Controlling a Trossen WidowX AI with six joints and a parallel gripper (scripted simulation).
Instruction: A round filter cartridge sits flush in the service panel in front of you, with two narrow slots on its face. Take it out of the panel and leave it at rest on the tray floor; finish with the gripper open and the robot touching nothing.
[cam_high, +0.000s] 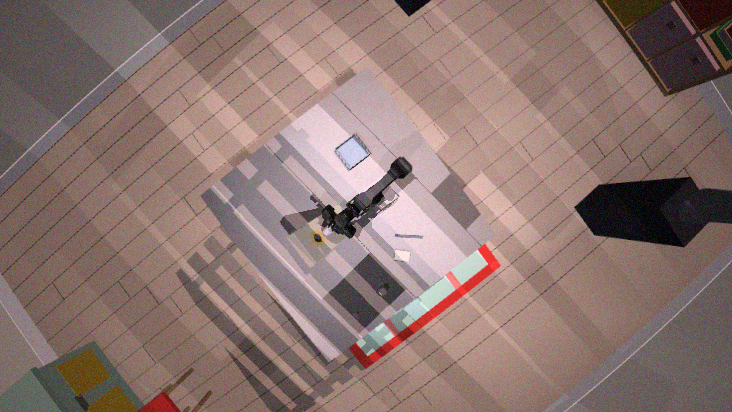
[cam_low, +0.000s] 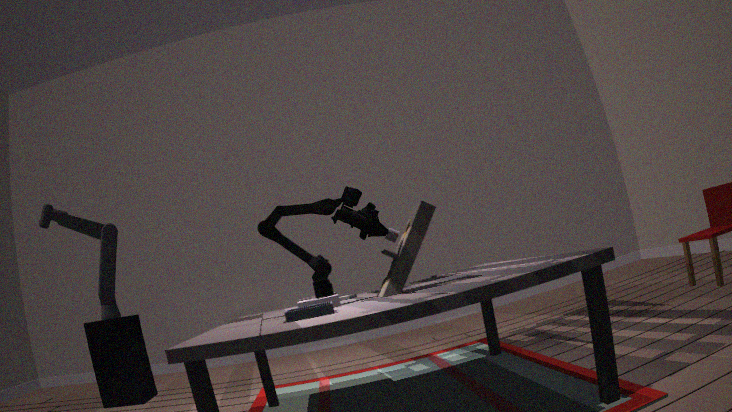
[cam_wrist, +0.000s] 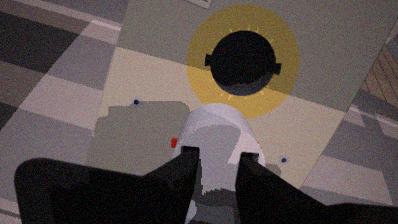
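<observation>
Now: gripper tip 4 cm short of the beige service panel and 8 cm above it. From my gripper tip the other things lie so: blue-grey square tray (35 cm behind, 27 cm to the right, 22 cm below); pale block (19 cm behind, 39 cm to the left, 22 cm below); round grey filter cartridge (1 cm ahead, 1 cm below).
</observation>
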